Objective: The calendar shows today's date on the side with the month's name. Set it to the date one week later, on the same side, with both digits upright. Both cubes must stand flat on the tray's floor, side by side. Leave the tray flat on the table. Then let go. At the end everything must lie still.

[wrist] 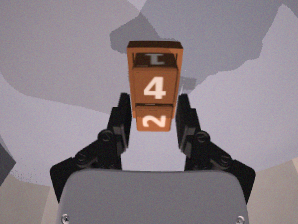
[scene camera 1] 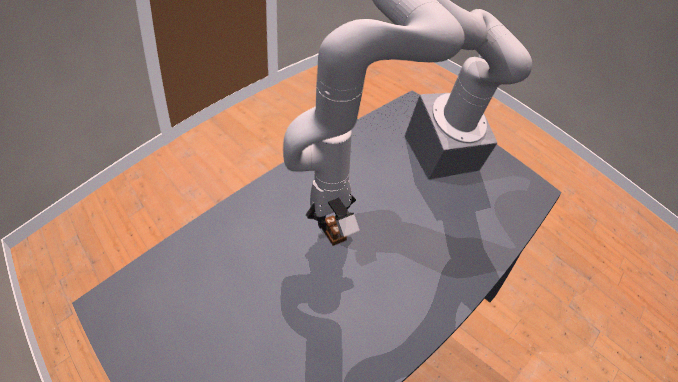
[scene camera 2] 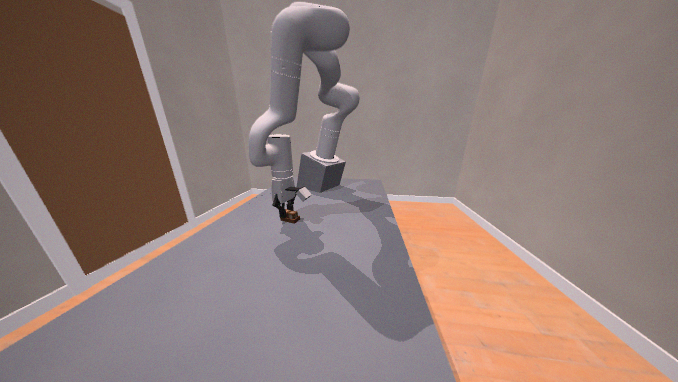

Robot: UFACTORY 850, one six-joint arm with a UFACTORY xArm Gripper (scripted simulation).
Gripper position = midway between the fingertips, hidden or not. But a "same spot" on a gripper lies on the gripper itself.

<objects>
gripper: wrist; scene camera 1 330,224; scene camera 2
same spot on gripper: [wrist: 104,153] = [scene camera 2: 292,200]
</objects>
